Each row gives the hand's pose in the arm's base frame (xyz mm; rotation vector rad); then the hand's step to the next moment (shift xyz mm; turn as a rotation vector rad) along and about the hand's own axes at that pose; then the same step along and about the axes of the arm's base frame.
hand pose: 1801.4 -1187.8 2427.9 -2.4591 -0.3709 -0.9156
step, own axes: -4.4 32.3 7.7 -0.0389 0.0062 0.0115
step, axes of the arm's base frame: 14.0 -23.6 -19.2 -0.0200 -0.0023 -0.0357
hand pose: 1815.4 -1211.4 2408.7 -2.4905 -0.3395 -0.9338
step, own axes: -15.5 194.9 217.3 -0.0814 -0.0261 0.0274
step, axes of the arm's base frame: 183.2 -62.0 -219.2 -0.0548 0.0306 -0.0642
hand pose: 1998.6 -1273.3 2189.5 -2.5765 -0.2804 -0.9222
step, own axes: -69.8 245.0 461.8 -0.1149 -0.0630 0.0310
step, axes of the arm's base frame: 284.1 -30.5 -443.3 -0.0898 0.0636 -0.0775
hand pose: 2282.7 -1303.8 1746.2 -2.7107 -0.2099 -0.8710
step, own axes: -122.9 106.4 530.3 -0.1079 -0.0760 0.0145
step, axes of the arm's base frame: 214.5 58.5 -508.1 -0.0961 0.0712 -0.0577
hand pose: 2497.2 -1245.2 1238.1 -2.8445 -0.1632 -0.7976
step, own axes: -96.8 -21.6 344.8 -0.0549 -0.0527 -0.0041
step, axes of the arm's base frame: 88.2 86.1 -336.9 -0.0568 0.0476 -0.0177
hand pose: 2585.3 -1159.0 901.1 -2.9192 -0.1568 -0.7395
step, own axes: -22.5 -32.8 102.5 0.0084 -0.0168 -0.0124
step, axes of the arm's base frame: 23.8 45.9 -97.0 -0.0006 0.0153 0.0165
